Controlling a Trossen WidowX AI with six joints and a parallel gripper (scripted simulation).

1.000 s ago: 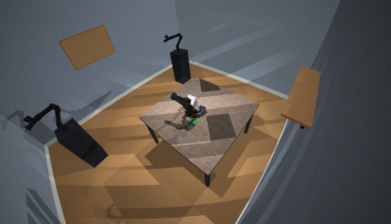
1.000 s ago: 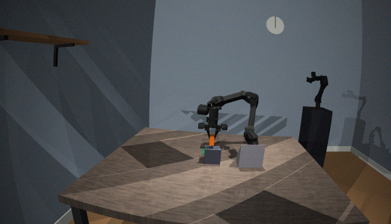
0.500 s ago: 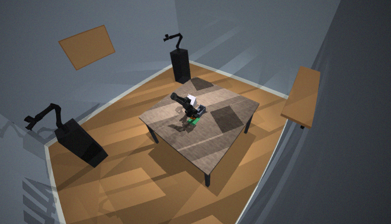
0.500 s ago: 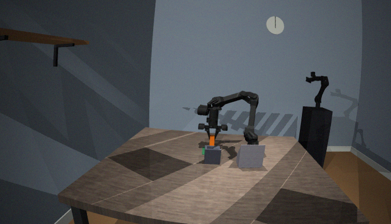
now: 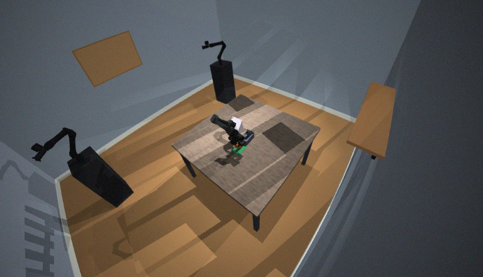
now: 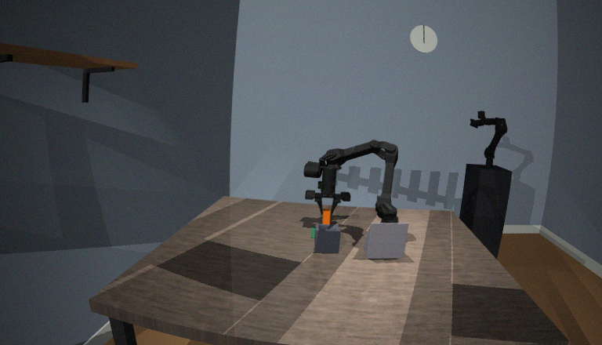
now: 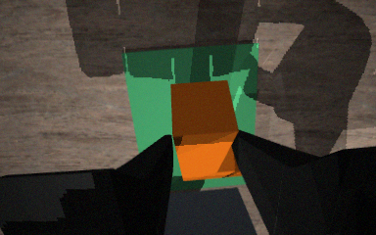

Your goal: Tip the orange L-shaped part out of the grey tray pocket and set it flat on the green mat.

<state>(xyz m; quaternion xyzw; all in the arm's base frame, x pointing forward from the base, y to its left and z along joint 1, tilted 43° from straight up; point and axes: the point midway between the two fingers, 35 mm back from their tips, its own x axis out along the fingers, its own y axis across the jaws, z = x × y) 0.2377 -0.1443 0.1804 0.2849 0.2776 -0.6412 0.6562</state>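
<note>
Right now the orange L-shaped part is 10 mm behind my gripper tip, 20 mm to the left of it and 40 mm below it. The rest, counted from my gripper tip: green mat (20 mm to the left, 90 mm below).
</note>
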